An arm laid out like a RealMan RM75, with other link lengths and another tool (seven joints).
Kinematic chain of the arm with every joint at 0, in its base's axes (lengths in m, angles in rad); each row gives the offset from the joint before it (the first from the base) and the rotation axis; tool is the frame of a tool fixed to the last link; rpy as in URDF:
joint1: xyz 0 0 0.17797 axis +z
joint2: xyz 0 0 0 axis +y
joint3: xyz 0 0 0.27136 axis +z
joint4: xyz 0 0 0 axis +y
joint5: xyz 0 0 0.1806 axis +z
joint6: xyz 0 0 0 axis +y
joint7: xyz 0 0 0.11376 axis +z
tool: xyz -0.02 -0.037 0.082 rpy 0 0.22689 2.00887
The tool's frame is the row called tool.
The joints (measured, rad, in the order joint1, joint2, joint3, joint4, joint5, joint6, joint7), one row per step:
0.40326 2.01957 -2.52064 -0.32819 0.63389 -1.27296 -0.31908
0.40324 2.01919 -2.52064 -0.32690 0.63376 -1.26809 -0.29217
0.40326 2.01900 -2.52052 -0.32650 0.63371 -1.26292 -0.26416
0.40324 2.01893 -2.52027 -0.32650 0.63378 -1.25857 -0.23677
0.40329 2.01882 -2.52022 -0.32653 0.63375 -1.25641 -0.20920
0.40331 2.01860 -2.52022 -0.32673 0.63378 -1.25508 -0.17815
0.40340 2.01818 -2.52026 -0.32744 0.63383 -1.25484 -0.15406
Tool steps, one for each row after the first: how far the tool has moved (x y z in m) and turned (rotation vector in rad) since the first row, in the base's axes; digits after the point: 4 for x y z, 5 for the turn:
0.0020 0.0010 -0.0003 -0.01461 0.01793 -0.01291
0.0039 0.0020 -0.0007 -0.02975 0.03765 -0.02609
0.0055 0.0029 -0.0010 -0.04408 0.05788 -0.03846
0.0068 0.0037 -0.0012 -0.05785 0.07927 -0.04901
0.0081 0.0045 -0.0012 -0.07290 0.10401 -0.06002
0.0089 0.0050 -0.0011 -0.08430 0.12384 -0.06757

